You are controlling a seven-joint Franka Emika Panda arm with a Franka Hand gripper.
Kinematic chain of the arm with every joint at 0, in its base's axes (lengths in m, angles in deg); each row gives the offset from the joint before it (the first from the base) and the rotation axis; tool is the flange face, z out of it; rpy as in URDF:
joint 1: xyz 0 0 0.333 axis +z
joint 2: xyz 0 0 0 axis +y
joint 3: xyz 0 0 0.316 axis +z
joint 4: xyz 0.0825 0 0 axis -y
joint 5: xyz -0.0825 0 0.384 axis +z
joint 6: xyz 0 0 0 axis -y
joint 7: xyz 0.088 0 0 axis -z
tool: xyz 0 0 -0.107 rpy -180 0 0
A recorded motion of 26 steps. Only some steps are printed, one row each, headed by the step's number.
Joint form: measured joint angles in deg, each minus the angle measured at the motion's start. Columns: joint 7, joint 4, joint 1, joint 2, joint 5, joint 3, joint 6.
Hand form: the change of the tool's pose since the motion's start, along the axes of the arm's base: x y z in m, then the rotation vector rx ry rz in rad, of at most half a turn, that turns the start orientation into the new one. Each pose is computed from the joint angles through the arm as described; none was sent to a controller.
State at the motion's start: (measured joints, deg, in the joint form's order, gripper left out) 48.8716 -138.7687 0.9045 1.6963 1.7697 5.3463 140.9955
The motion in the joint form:
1: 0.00 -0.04 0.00 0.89 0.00 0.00 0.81
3: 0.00 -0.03 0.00 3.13 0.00 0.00 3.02
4: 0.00 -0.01 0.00 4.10 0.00 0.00 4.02
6: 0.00 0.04 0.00 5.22 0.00 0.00 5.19
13: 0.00 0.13 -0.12 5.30 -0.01 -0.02 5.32
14: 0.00 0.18 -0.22 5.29 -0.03 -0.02 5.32
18: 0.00 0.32 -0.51 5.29 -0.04 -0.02 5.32
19: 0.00 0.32 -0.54 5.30 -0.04 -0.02 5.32
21: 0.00 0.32 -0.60 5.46 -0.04 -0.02 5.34
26: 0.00 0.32 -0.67 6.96 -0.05 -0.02 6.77
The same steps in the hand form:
1: 0.0006 0.0001 -0.0066 0.0009 0.0021 -0.0003
3: 0.0028 0.0003 -0.0222 0.0035 0.0026 -0.0013
4: 0.0038 0.0004 -0.0288 0.0048 0.0018 -0.0017
6: 0.0049 0.0006 -0.0363 0.0062 0.0002 -0.0023
13: 0.0058 -0.0006 -0.0362 0.0064 -0.0023 -0.0047
14: 0.0062 -0.0014 -0.0358 0.0063 -0.0033 -0.0062
18: 0.0074 -0.0038 -0.0348 0.0065 -0.0058 -0.0111
19: 0.0074 -0.0041 -0.0349 0.0065 -0.0056 -0.0116
21: 0.0073 -0.0046 -0.0363 0.0065 -0.0032 -0.0127
26: 0.0079 -0.0051 -0.0470 0.0080 -0.0019 -0.0145

